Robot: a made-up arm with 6 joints.
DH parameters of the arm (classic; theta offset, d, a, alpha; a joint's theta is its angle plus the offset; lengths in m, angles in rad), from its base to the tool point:
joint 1: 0 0.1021 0 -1.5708
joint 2: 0.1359 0 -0.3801 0
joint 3: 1.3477 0 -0.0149 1.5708
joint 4: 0 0.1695 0 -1.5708
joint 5: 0 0 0.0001 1.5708
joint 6: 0 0.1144 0 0
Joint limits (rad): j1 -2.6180..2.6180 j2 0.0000..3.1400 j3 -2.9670..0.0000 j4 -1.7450..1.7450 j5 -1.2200..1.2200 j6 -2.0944..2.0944
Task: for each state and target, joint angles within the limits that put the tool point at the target. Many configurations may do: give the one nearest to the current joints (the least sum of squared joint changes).
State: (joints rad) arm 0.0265 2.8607 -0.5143 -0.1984 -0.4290 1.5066
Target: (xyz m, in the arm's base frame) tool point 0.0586 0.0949 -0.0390
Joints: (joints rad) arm 0.8652 3.1400 -0.0531 -0.4322 -0.3622 1.5066
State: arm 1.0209 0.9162 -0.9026 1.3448 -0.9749 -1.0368
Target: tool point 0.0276 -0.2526 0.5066
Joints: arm 1.2837 0.4163 -1.2742 1.2464 -1.1294 -1.0368
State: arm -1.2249 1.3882 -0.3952 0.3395 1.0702 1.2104
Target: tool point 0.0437 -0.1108 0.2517
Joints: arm -1.3827 1.5081 -0.5391 0.2371 0.9726 1.2104
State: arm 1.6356 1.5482 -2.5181 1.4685 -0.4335 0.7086
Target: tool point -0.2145 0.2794 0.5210
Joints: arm 2.3215 1.6343 -1.6614 1.5784 -0.3004 0.7086
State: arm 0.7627 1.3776 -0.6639 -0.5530 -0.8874 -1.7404
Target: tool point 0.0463 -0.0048 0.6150
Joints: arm 0.4109 1.0345 -1.1837 0.2267 -1.0991 -1.7404
